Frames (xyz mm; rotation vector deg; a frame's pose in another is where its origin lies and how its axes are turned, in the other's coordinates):
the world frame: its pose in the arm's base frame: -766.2 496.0 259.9 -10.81 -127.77 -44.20
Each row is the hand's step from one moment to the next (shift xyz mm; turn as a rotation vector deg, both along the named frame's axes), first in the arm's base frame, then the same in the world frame.
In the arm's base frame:
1: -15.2 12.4 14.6 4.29 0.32 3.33
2: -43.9 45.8 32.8 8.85 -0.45 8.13
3: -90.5 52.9 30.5 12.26 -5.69 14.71
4: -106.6 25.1 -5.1 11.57 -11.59 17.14
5: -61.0 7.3 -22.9 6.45 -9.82 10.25
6: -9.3 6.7 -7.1 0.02 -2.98 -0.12
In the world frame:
1: 19.7 11.5 8.8 -0.71 3.36 -4.22
2: 49.4 36.7 36.2 -0.47 6.62 -10.03
3: 79.9 24.8 70.1 2.28 6.70 -18.68
4: 69.0 -20.2 82.8 5.06 2.84 -22.98
5: 26.1 -26.6 53.9 3.64 -0.80 -15.14
6: 0.9 -1.3 13.4 0.20 -2.45 -1.68

